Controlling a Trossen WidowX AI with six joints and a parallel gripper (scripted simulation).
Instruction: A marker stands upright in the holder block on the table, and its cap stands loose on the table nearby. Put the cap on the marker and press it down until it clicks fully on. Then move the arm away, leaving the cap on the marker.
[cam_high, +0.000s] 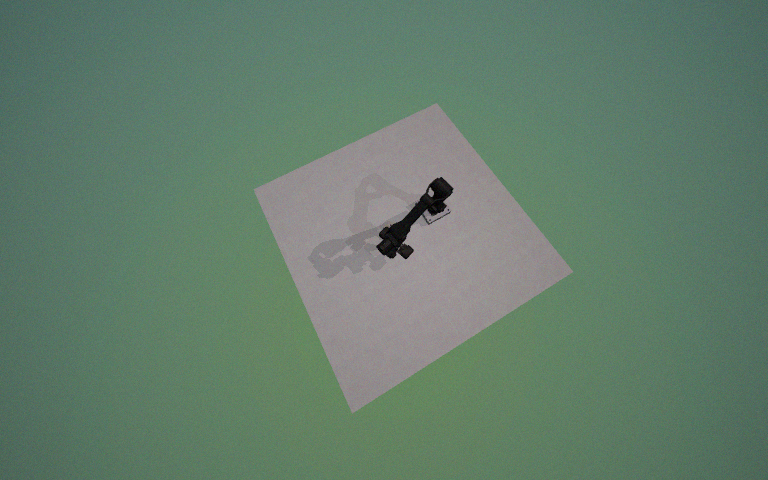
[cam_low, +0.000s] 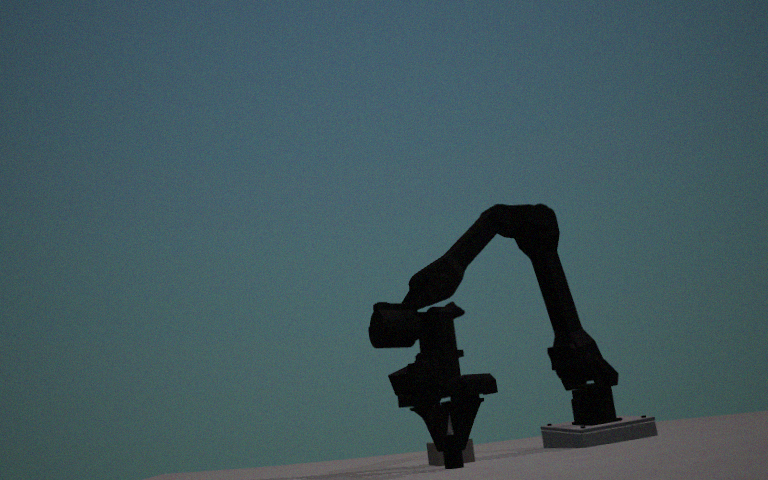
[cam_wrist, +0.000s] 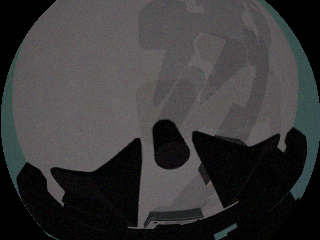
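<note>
The dark cap is right at my gripper tip. The rest, counted from my gripper tip: holder block: 30 mm behind, 100 mm to the right, 10 mm below.
</note>
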